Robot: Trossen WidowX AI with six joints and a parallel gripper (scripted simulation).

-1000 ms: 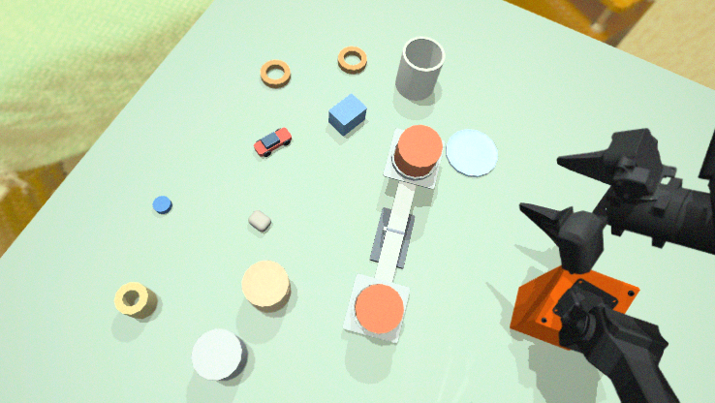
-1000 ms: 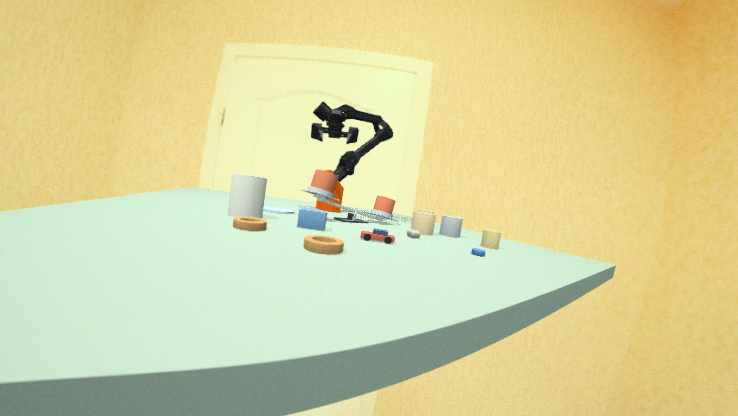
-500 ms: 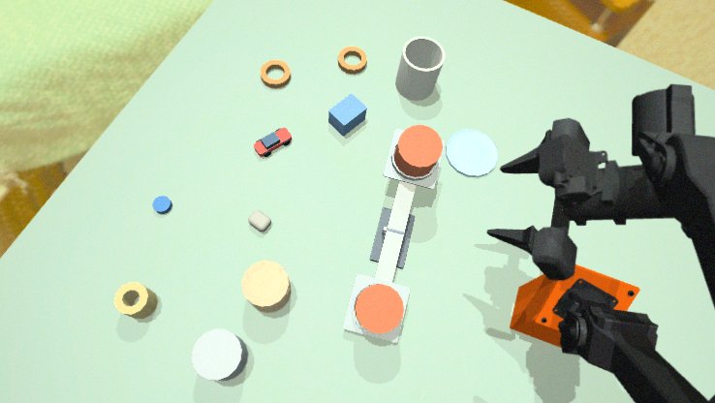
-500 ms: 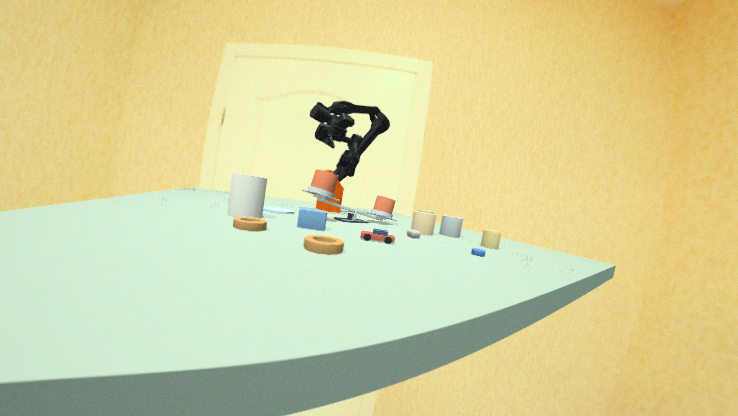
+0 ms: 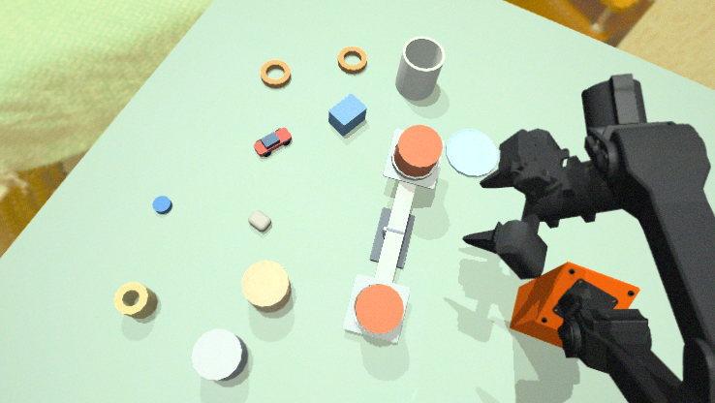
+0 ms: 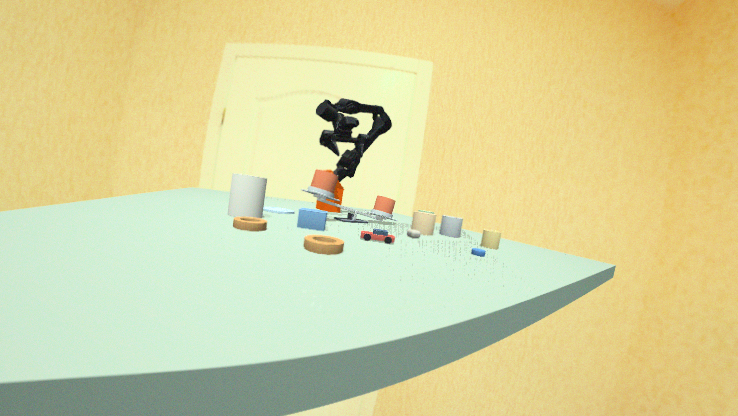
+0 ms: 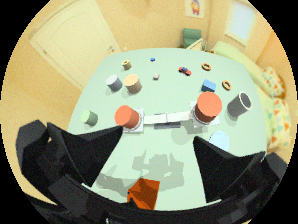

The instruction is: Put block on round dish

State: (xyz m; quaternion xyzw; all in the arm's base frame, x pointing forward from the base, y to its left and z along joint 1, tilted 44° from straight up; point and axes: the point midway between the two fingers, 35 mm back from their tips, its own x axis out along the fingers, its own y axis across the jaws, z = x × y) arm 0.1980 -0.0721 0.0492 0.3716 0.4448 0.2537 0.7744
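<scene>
My gripper tip is now 180 mm above the grey block, 140 mm to the right of it and 50 mm short of it. The rest, counted from my gripper tip: balance beam: 180 mm below, 80 mm ahead, 10 mm to the left; balance: 200 mm below, 80 mm ahead, 10 mm to the left; pale blue round dish: 220 mm to the right, 220 mm below, 20 mm ahead.
</scene>
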